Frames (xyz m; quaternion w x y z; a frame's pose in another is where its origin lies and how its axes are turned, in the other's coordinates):
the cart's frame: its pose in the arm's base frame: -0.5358 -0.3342 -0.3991 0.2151 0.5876 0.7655 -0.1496
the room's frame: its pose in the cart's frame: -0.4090 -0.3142 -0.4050 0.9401 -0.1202 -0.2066 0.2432
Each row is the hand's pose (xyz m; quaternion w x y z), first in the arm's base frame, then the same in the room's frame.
Working: the arm's base frame: its pose in the room's frame: 0.7597 0.6469 -0.0650 0.4674 -0.6818 -0.5503 0.1177

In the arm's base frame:
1: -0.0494 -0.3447 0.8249 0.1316 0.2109 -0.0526 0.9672
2: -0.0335 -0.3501 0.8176 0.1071 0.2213 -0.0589 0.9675
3: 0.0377 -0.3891 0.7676 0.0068 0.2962 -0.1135 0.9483
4: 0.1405 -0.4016 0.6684 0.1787 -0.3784 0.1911 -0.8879
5: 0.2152 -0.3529 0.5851 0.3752 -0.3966 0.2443 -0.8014
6: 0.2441 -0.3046 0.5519 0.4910 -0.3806 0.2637 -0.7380
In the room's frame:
1: -0.0359 1.0086 -0.2598 0.0625 -0.5172 0.5873 0.6195
2: -0.0286 1.0184 -0.2461 0.0546 -0.4951 0.5993 0.6268
3: 0.0063 1.0526 -0.1642 0.0310 -0.3747 0.6247 0.6844
4: 0.1029 1.0901 -0.0651 0.0352 0.1674 -0.6589 -0.7325
5: 0.2177 1.1142 -0.0314 0.1337 -0.0289 -0.6854 -0.7152
6: 0.2817 1.1243 -0.0405 0.2020 -0.1376 -0.6949 -0.6763

